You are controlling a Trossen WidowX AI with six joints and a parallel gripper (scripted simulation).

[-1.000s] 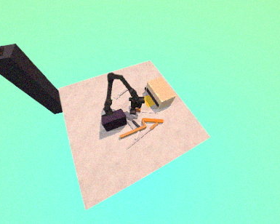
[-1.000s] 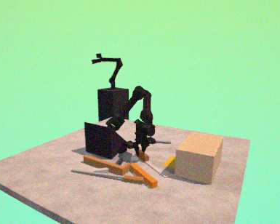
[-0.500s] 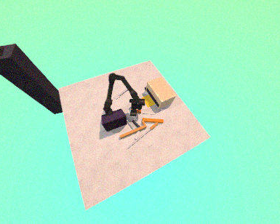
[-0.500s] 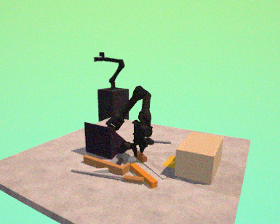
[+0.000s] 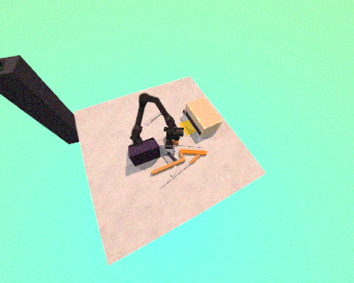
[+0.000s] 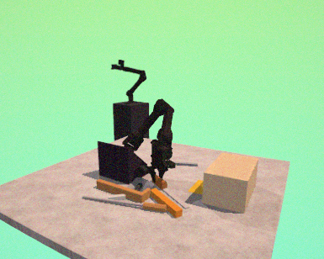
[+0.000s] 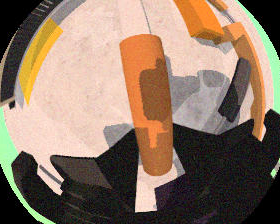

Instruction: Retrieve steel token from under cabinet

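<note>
My gripper tip is 3 cm past the dark-handled tool and 10 cm to the left of it. Round my gripper tip: orange bar (16 cm ahead, 14 cm to the right).
</note>
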